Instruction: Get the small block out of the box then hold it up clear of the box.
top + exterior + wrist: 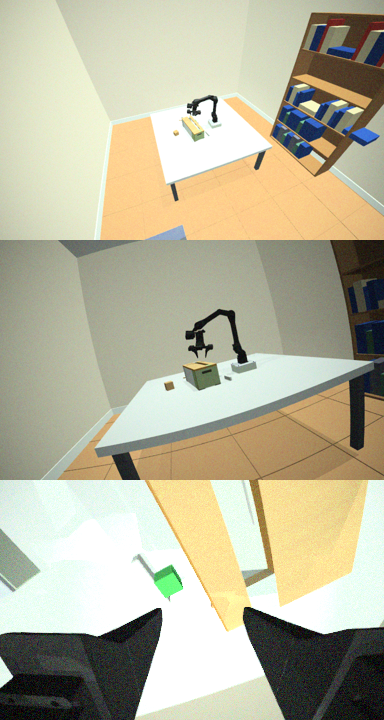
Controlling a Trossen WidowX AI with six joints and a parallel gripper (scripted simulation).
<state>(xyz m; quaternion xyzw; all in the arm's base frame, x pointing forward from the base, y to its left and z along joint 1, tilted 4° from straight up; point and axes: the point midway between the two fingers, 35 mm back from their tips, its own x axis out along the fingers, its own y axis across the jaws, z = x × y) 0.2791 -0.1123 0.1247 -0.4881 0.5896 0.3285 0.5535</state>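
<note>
Now: the green block 4 cm behind my gripper tip, 4 cm to the right of it and 14 cm below it. The rest, counted from my gripper tip: box: 2 cm ahead, 13 cm to the left, 9 cm below; tan cube: 29 cm ahead, 11 cm to the left, 13 cm below.
</note>
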